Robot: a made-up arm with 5 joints.
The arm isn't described. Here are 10 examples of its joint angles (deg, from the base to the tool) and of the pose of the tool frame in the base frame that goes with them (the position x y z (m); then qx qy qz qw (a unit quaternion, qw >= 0)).
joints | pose
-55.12 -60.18 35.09 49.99 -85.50 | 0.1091 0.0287 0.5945 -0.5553 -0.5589 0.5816 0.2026
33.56 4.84 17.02 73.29 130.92 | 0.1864 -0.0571 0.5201 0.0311 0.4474 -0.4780 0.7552
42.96 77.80 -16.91 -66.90 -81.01 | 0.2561 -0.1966 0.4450 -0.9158 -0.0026 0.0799 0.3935
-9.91 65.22 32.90 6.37 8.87 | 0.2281 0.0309 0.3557 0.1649 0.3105 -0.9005 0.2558
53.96 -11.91 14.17 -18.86 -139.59 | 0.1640 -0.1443 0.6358 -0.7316 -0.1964 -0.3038 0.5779
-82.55 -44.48 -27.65 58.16 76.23 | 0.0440 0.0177 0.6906 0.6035 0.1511 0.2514 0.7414
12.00 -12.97 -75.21 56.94 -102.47 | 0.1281 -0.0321 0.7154 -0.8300 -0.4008 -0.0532 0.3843
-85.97 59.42 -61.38 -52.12 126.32 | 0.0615 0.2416 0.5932 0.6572 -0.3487 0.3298 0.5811
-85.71 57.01 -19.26 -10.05 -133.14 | 0.0944 0.2538 0.4573 -0.2546 -0.5453 0.6919 0.3989
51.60 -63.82 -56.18 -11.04 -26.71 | -0.0496 0.1425 0.6450 0.6527 -0.3081 0.5249 0.4512
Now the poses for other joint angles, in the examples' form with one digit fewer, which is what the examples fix.
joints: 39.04 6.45 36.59 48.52 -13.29
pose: 0.194 -0.104 0.492 -0.389 -0.082 0.876 0.273
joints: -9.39 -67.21 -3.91 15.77 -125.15
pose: 0.037 -0.022 0.684 -0.573 -0.698 -0.158 0.401
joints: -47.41 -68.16 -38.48 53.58 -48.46
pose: 0.009 -0.084 0.684 -0.778 -0.621 -0.094 0.030
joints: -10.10 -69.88 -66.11 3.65 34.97
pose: -0.144 -0.026 0.618 0.718 -0.439 0.528 0.117
